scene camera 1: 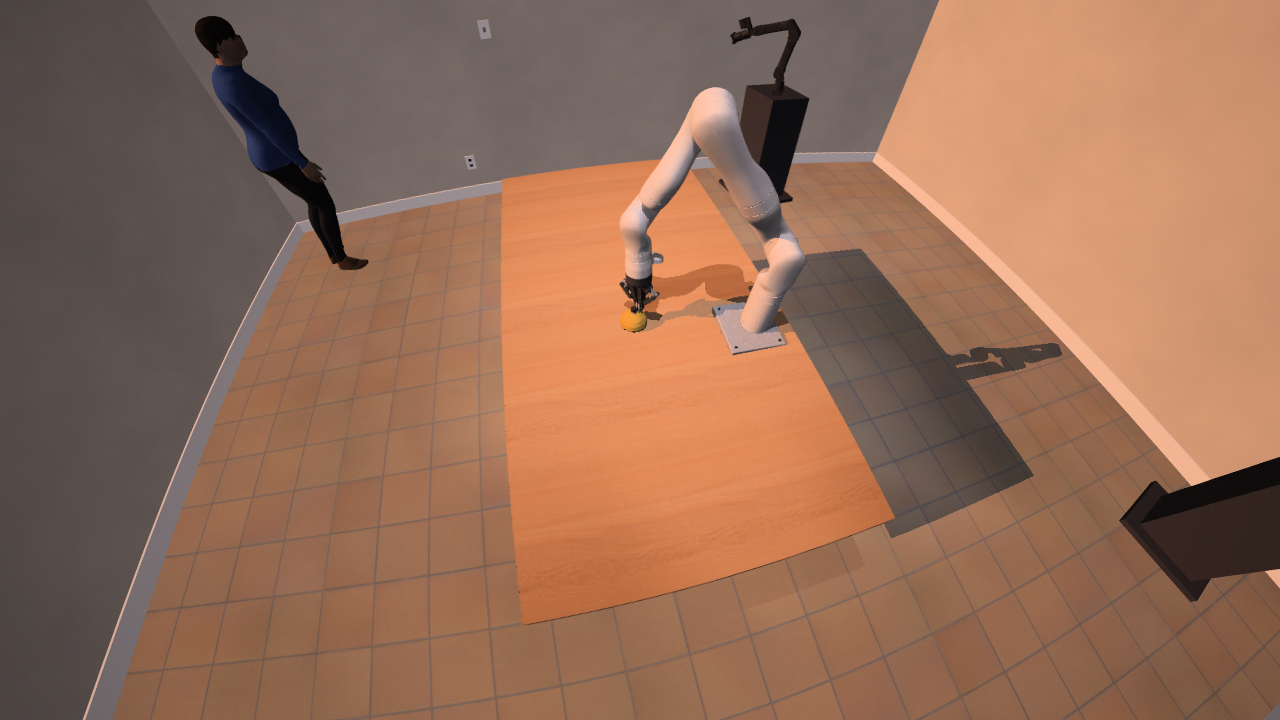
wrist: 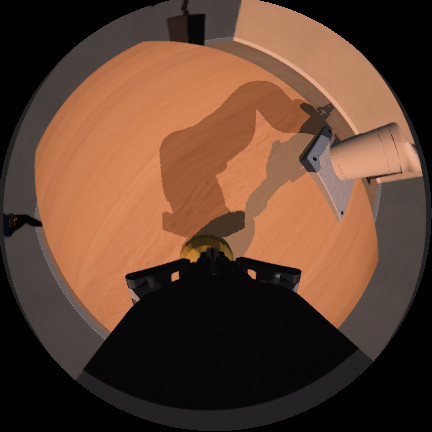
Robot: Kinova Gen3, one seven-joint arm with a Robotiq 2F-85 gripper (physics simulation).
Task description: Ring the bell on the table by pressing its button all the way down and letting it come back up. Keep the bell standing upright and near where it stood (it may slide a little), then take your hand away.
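Where they show: gripper, fingertip midpoint: (scene camera 1: 639, 309) (wrist: 211, 254); arm's base, link origin: (scene camera 1: 754, 322) (wrist: 338, 162).
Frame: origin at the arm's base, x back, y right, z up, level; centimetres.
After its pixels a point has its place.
Observation:
A yellow dome-shaped bell (scene camera 1: 633, 322) @(y 12.5, x -36.0, z 1.9 cm) (wrist: 192, 248) @(y 18.2, x -33.7, z 1.7 cm) stands upright on the wooden table (scene camera 1: 626, 465) @(y -27.4, x -54.3, z -1.6 cm) (wrist: 100, 150) @(y 46.7, x -31.1, z -1.6 cm). My gripper (scene camera 1: 636, 309) @(y 15.9, x -32.7, z 2.8 cm) (wrist: 211, 254) @(y 15.9, x -32.7, z 2.8 cm) is shut and empty. It points down with its fingertips right over the top of the bell, at or very near it. In the wrist view the fingers and the black gripper body cover the lower part of the bell. The bell's button is hidden behind the fingertips, so I cannot tell whether it is pressed down.
The arm's base plate (scene camera 1: 742, 344) @(y -6.2, x -8.2, z -0.3 cm) (wrist: 340, 192) @(y -3.5, x -7.1, z -0.1 cm) is fixed to the table right of the bell. A person (scene camera 1: 268, 134) in a blue top stands beyond the table's left side. A black pedestal (scene camera 1: 771, 134) (wrist: 187, 29) with a small dark arm stands behind the table.

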